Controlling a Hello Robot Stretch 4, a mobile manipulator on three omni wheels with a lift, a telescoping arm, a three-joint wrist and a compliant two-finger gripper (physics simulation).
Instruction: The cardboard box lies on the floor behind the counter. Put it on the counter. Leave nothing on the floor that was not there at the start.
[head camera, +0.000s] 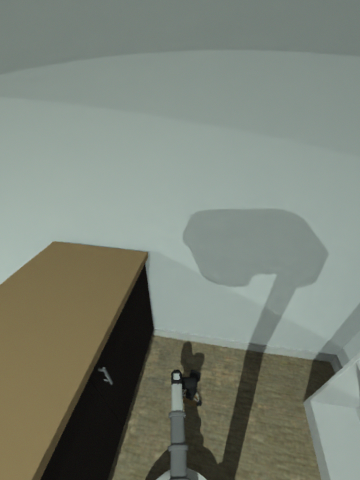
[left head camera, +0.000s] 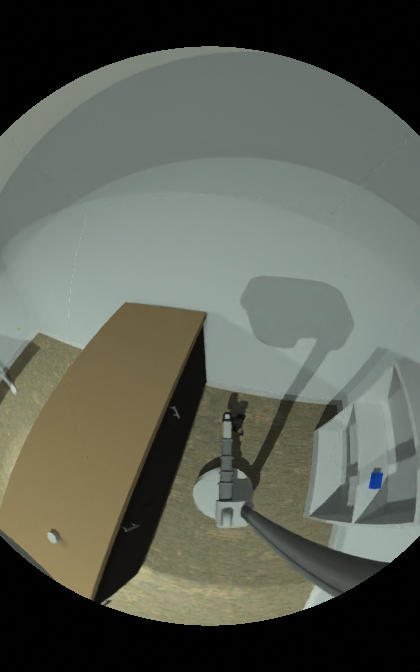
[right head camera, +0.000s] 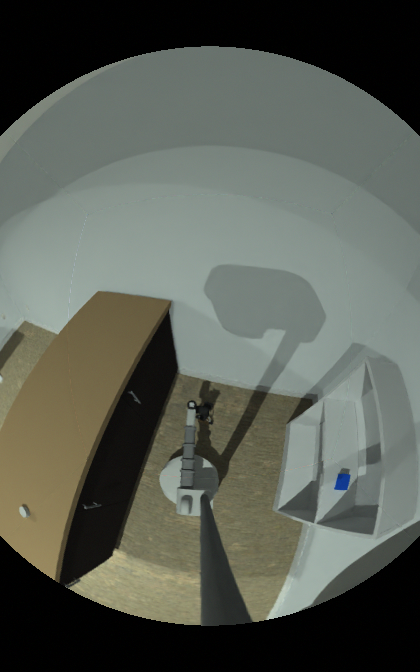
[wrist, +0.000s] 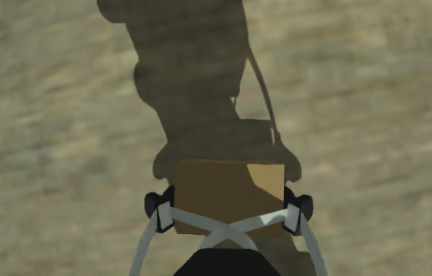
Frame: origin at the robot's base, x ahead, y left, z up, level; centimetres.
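Seen in the pictures: gripper, fingertip midpoint: (head camera: 190, 400) (wrist: 228, 200).
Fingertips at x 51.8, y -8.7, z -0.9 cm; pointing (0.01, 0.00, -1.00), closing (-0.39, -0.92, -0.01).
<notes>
A point is followed by its place in that frame.
The brown cardboard box (wrist: 220, 185) {x 54.0, y -9.0, z 2.8 cm} is at the bottom middle of the wrist view, low over or on the floor; I cannot tell whether its underside touches. My gripper (wrist: 228, 200) {x 51.8, y -8.7, z -0.9 cm} (head camera: 192, 395) {x 51.8, y -8.7, z -0.9 cm} (left head camera: 239, 427) (right head camera: 207, 415) is shut on it, with one black fingertip pressed against its left side and one against its right side. Part of the box is hidden behind the crossing finger strips. The counter (head camera: 75, 300) {x 62.4, y 41.4, z 88.2 cm} (left head camera: 140, 380) (right head camera: 95, 370), with a brown top and dark front, stands to the left of the arm, well above the gripper.
A white cylindrical object (left head camera: 53, 536) (right head camera: 24, 511) stands on the counter's near part. Handles stick out from the counter's dark side. A grey shelf unit (left head camera: 330, 450) (right head camera: 397, 440) with a blue object (left head camera: 375, 480) (right head camera: 342, 482) stands at the right. A wall is beyond the gripper.
</notes>
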